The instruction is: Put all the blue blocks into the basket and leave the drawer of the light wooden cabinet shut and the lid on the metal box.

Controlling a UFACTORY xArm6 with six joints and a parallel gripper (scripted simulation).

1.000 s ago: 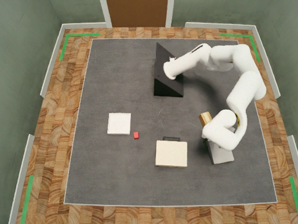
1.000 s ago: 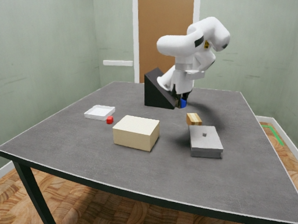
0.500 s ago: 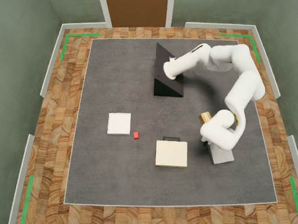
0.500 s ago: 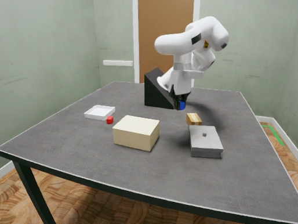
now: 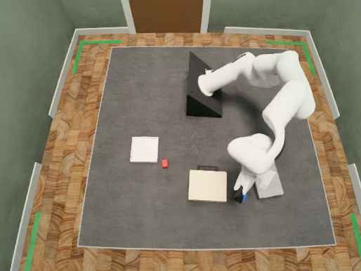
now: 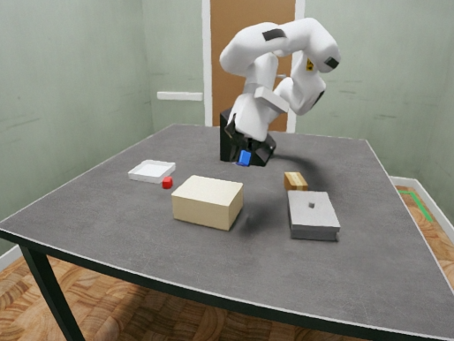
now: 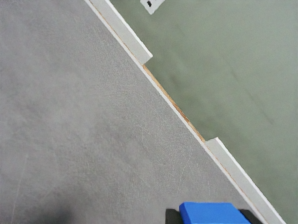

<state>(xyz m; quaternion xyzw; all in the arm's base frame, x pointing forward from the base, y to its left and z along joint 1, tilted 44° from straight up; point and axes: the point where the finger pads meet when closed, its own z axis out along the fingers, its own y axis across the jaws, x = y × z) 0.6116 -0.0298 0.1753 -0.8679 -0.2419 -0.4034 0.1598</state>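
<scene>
Right now the white basket is 280 mm behind my hand, 450 mm to the right of it and 220 mm below it. The rest, counted from my hand: flat lid (110 mm behind, 200 mm to the left, 190 mm below); then grey metal box (110 mm behind, 200 mm to the left, 210 mm below); then light wooden cabinet (80 mm behind, 120 mm to the right, 190 mm below).
</scene>
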